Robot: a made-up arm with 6 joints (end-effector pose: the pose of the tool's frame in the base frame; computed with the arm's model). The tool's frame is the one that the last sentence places.
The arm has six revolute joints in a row. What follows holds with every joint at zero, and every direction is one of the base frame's.
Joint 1 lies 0.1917 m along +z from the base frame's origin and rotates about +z.
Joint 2 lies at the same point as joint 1 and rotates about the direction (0, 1, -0.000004).
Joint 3 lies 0.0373 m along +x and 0.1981 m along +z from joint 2 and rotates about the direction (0, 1, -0.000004).
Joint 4 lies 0.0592 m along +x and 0.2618 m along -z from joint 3 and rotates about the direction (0, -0.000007, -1).
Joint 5 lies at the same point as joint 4 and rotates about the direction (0, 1, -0.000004).
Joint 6 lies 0.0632 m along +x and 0.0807 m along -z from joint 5 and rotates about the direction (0, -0.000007, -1).
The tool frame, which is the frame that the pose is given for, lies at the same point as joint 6; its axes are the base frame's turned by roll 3.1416, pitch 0 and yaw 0 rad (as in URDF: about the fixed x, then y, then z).
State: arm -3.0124 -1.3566 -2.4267 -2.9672 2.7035 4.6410
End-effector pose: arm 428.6 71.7 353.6 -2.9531 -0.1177 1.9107
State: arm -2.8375 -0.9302 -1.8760 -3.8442 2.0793 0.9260
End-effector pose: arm 185.6 -10.3 647.2 -1.8360 -0.4107 -1.7792
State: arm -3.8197 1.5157 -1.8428 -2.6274 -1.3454 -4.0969
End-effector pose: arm -223.0 121.0 -48.2 -2.1186 0.3766 -3.0495
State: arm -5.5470 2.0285 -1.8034 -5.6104 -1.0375 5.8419
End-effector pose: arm 221.1 114.9 -202.4 2.5369 -0.6679 0.7968
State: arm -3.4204 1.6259 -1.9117 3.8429 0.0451 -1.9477
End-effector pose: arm -305.0 47.4 -183.8 -2.8284 0.0741 0.9751
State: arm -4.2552 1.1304 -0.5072 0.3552 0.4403 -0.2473
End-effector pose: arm -14.7 47.8 -98.3 -3.1235 1.0455 1.8768
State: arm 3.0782 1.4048 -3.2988 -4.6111 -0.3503 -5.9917
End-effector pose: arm -478.6 117.2 335.8 -1.2669 0.4800 1.2892
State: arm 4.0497 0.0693 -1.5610 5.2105 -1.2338 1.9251
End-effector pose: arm -109.6 -279.0 473.9 -0.8889 -0.8343 3.0932
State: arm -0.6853 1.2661 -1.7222 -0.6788 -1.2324 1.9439
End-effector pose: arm 365.3 -219.9 69.3 -1.5453 0.0928 -1.6197
